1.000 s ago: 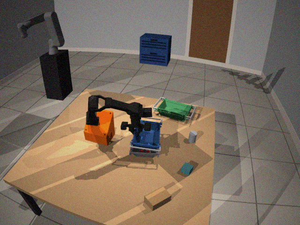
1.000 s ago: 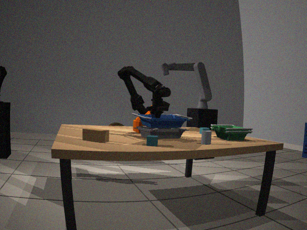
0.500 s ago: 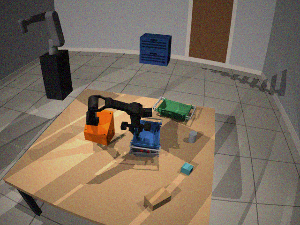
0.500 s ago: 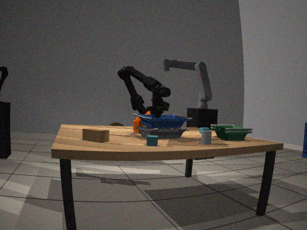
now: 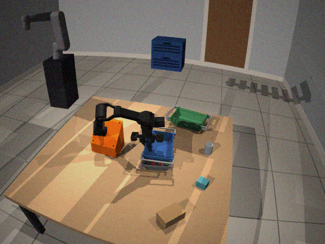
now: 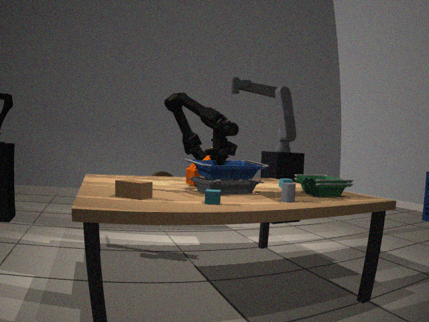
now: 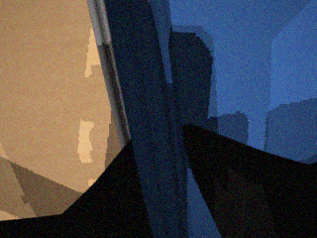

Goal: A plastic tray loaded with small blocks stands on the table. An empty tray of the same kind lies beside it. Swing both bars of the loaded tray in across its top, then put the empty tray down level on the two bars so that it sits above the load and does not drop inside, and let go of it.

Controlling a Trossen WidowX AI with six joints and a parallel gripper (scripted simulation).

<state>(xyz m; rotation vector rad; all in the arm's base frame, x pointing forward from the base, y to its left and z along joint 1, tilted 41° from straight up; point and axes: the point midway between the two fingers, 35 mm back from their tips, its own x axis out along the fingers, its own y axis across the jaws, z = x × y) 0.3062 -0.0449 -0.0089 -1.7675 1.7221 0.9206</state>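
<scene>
Now: gripper tip 70 mm short of the blue tray, 30 mm below it and 10 mm to the right of it. Round my gripper tip: tan box (420 mm to the right, 220 mm ahead, 60 mm below); grey cylinder (370 mm ahead, 140 mm to the left, 50 mm below).
</scene>
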